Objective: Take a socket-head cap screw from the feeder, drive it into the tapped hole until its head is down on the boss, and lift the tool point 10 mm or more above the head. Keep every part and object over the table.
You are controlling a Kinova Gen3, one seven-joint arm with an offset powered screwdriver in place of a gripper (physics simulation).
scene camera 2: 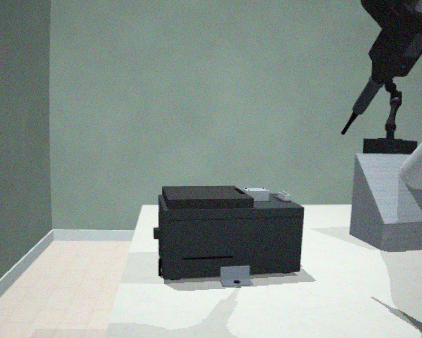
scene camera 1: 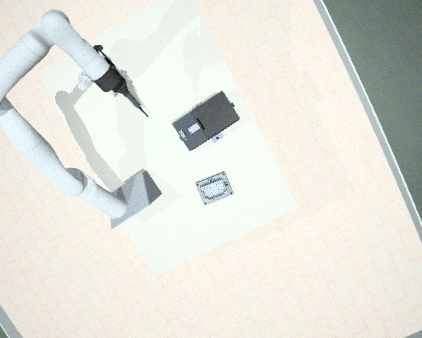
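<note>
The screwdriver (scene camera 1: 148, 116) (scene camera 2: 343, 133) slants down from the arm's end, its thin dark tip in the air above the table. I see no screw on the tip, though it is small in both views. In scene camera 1 the tip is up and left of the feeder; in scene camera 2 it is right of it and higher. The feeder (scene camera 1: 217, 112) (scene camera 2: 215, 240) is a dark box with a pale block (scene camera 1: 193, 128) (scene camera 2: 257, 194) on top. A light grey housing (scene camera 1: 214, 188) with small corner holes lies below the feeder in scene camera 1. Its tapped hole cannot be singled out. The housing does not show in scene camera 2.
A small grey tab (scene camera 1: 217, 137) (scene camera 2: 236, 276) with a hole sits at the feeder's foot. A grey wedge-shaped pedestal (scene camera 1: 152, 194) (scene camera 2: 367, 215) stands at the arm's base, left of the housing in scene camera 1. All stand on the pale table (scene camera 1: 250, 215) (scene camera 2: 345, 305).
</note>
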